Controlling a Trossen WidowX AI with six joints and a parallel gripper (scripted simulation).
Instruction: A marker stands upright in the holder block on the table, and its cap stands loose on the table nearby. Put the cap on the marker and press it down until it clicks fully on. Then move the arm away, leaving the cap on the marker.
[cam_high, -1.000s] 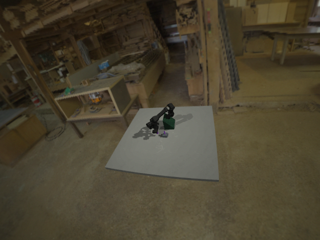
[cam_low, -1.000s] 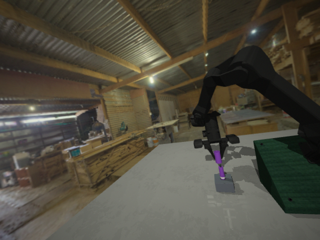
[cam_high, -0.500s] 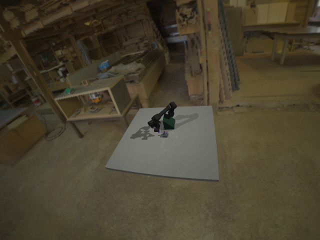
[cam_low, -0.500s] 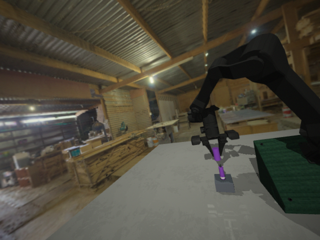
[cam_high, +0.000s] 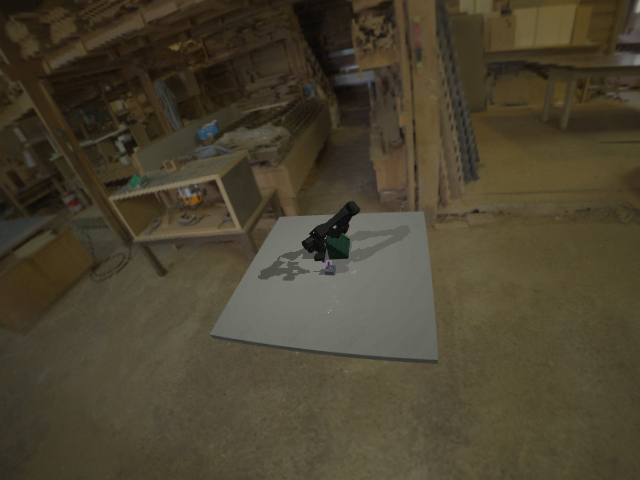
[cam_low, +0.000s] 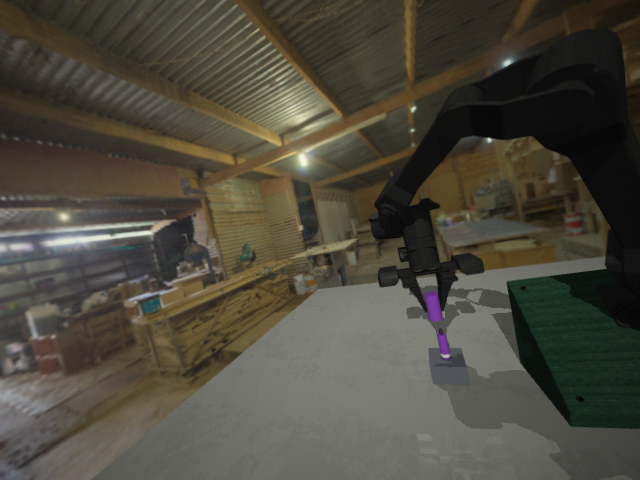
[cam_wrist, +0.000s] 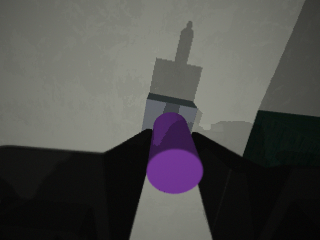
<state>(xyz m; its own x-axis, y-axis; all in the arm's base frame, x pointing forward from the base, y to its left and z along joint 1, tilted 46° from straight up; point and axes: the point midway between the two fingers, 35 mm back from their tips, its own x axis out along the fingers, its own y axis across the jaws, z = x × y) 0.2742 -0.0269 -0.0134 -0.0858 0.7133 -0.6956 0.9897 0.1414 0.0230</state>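
Now: gripper tip 3 cm to the right of the grey holder block and 10 cm above it. The rest, counted from my gripper tip: purple marker cap (1 cm above).
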